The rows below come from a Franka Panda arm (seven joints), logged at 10 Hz.
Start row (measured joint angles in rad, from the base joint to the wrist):
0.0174, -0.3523, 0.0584, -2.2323, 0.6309, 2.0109, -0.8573
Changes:
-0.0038, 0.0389, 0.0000, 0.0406, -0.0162, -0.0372, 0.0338
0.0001, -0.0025, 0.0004, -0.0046, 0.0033, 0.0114, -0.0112
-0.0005, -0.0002, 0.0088, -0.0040, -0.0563, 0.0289, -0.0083
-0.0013, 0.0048, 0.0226, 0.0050, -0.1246, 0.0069, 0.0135
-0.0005, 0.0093, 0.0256, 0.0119, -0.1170, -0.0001, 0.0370
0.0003, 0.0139, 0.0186, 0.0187, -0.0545, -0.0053, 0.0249
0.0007, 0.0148, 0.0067, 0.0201, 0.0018, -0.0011, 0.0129
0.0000, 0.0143, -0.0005, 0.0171, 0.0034, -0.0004, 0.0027
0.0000, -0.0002, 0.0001, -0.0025, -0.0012, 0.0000, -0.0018
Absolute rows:
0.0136, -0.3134, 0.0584, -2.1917, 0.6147, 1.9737, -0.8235
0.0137, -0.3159, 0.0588, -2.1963, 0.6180, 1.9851, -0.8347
0.0132, -0.3161, 0.0676, -2.2003, 0.5617, 2.0140, -0.8430
0.0119, -0.3113, 0.0902, -2.1953, 0.4371, 2.0209, -0.8295
0.0114, -0.3020, 0.1158, -2.1834, 0.3201, 2.0208, -0.7925
0.0117, -0.2881, 0.1344, -2.1647, 0.2656, 2.0155, -0.7676
0.0124, -0.2733, 0.1411, -2.1446, 0.2674, 2.0144, -0.7547
0.0124, -0.2590, 0.1406, -2.1275, 0.2708, 2.0140, -0.7520
0.0124, -0.2592, 0.1407, -2.1300, 0.2696, 2.0140, -0.7538

